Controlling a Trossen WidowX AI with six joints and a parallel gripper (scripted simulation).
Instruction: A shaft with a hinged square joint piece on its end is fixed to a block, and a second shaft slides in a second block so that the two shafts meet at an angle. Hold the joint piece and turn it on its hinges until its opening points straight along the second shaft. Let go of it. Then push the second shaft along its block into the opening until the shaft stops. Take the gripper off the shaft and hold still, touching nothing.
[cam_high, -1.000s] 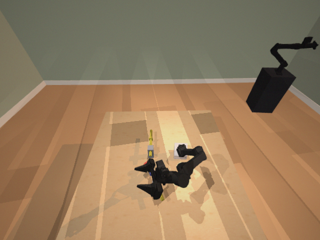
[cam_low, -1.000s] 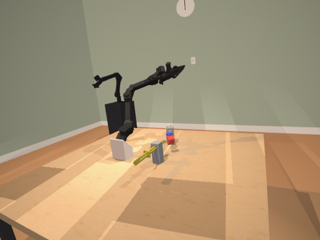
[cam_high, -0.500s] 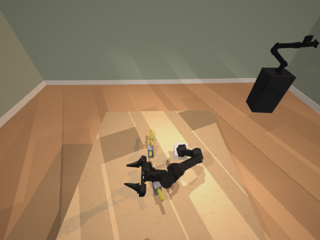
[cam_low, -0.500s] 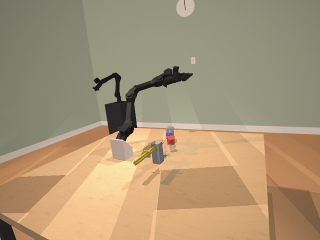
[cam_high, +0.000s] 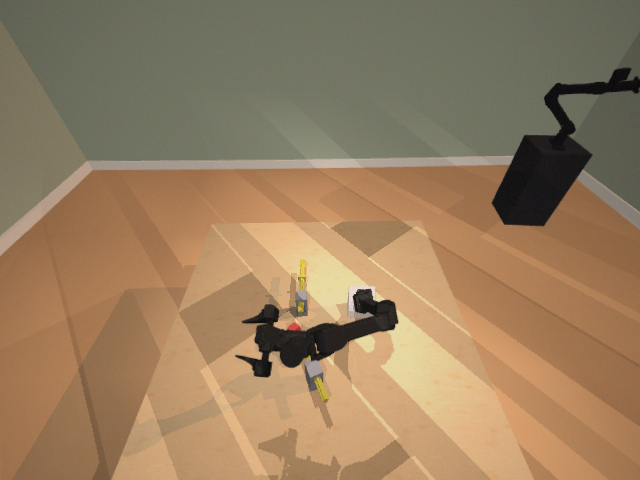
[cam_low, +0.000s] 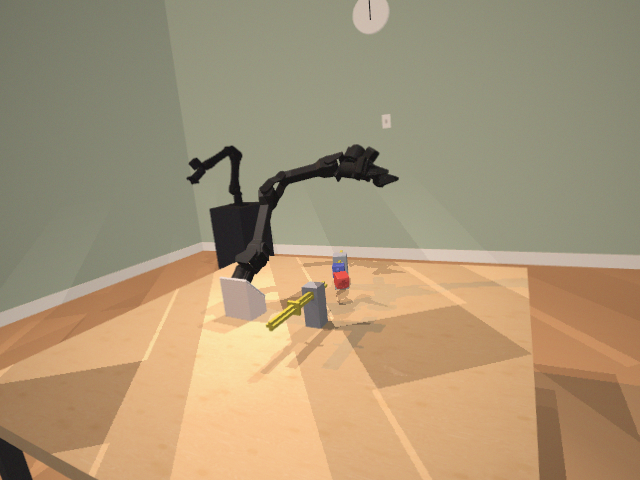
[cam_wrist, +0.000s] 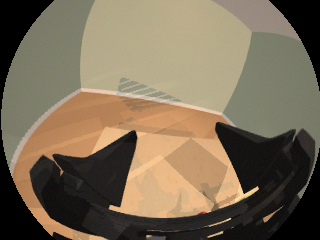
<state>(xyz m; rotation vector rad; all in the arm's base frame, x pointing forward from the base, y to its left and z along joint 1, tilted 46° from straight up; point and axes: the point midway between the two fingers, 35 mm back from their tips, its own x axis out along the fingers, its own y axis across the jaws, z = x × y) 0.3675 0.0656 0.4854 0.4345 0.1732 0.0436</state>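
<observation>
Now: the red square joint piece 110 mm behind my gripper tip, 210 mm to the right of it and 310 mm below it.
</observation>
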